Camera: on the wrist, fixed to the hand. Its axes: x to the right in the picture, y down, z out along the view.
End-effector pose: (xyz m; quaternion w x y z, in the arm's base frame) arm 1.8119 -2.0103 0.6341 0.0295 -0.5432 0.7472 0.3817
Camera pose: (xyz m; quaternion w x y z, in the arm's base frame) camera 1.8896 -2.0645 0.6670 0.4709 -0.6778 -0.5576 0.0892
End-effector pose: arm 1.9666 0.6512 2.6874 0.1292 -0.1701 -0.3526 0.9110
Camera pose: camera 2.0104 0.7389 2.6663 0.8355 0.4862 -0.2279 -0.1164
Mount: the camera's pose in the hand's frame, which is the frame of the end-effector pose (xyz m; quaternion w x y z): -0.0040 -0.0535 -0.0847 0.0005 0.0437 0.1580 0.9865
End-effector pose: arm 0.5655 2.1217 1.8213 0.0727 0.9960 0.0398 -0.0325
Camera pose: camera 0.5620 2.1867 1.8976 0.0177 -0.0481 0.9725 -0.2273
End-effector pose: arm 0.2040 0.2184 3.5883 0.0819 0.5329 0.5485 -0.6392
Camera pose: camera 0.2189 0.3039 3.6386 0.5206 0.6459 -0.5404 0.1407
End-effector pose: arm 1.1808 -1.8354 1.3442 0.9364 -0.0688 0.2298 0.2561
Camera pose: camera 1.1716 -1.9041 1.2717 0.2855 -0.2271 -0.2271 -0.9030
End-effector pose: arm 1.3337 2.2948 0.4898 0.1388 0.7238 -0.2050 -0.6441
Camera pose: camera 1.4235 2.3383 0.4796 0.6362 -0.0940 -0.7203 0.2599
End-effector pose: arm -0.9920 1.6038 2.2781 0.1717 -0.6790 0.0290 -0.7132
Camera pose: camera -1.0858 1.6389 2.2825 0.7287 0.1485 0.6658 0.0605
